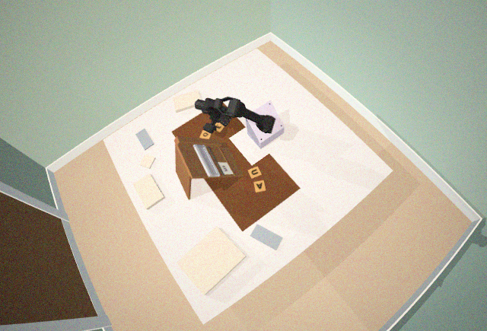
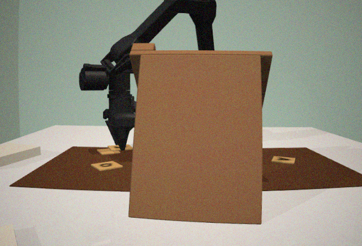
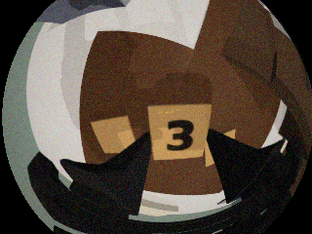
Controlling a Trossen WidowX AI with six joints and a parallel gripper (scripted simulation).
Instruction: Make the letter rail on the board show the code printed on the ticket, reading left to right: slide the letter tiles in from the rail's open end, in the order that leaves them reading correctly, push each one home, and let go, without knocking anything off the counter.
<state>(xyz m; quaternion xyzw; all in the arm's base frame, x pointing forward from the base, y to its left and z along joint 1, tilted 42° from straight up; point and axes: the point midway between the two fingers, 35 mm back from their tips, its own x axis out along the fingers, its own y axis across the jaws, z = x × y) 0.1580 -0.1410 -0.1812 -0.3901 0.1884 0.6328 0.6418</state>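
Right now the white ticket is 170 mm ahead of my gripper tip, 260 mm to the left of it and 60 mm above it. Also, from my gripper tip: brown mat (50 mm ahead, 200 mm to the left, 30 mm below).
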